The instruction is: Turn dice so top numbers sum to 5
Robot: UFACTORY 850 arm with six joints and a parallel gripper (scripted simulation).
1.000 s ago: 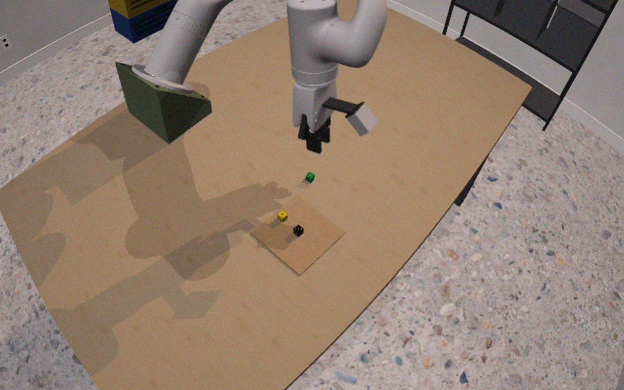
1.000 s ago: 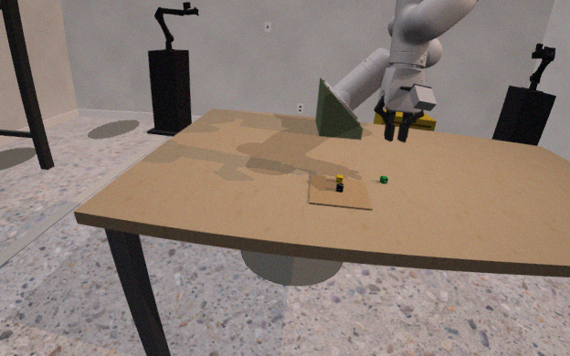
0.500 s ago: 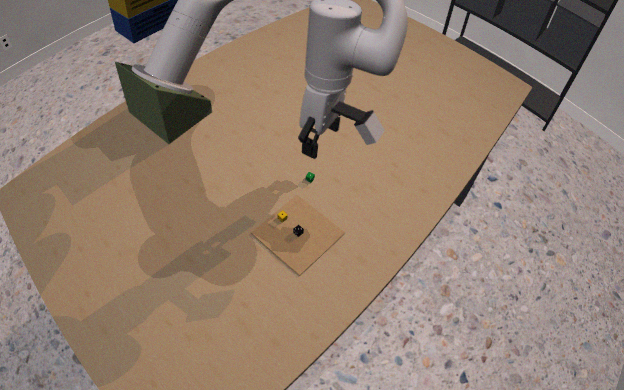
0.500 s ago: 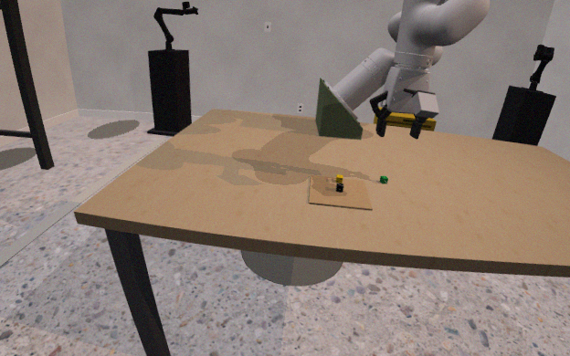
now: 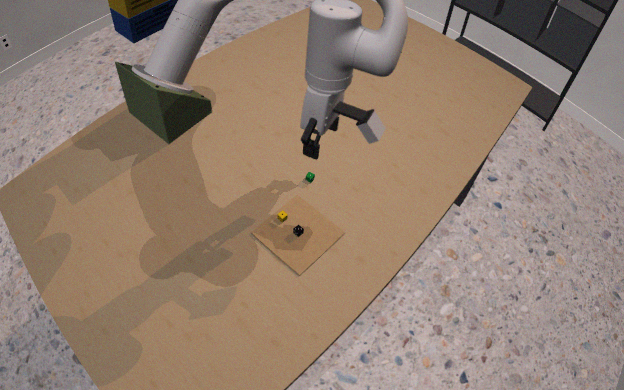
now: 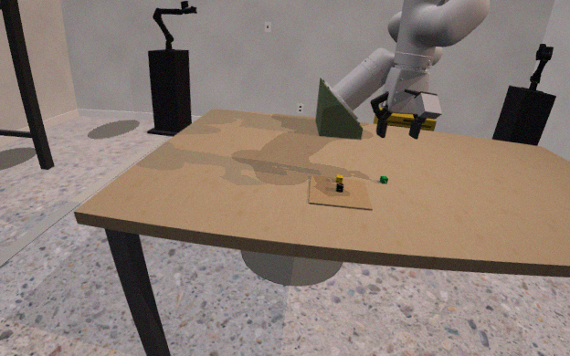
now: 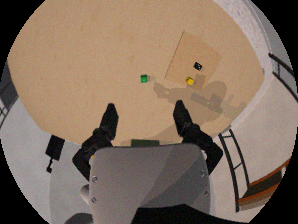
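Now: the green die 10 mm behind my hand and 130 mm below it. Round my hand: tan mat 70 mm ahead, 120 mm to the right, 140 mm below; then black die 70 mm ahead, 120 mm to the right, 130 mm below; then yellow die 30 mm ahead, 120 mm to the right, 130 mm below.
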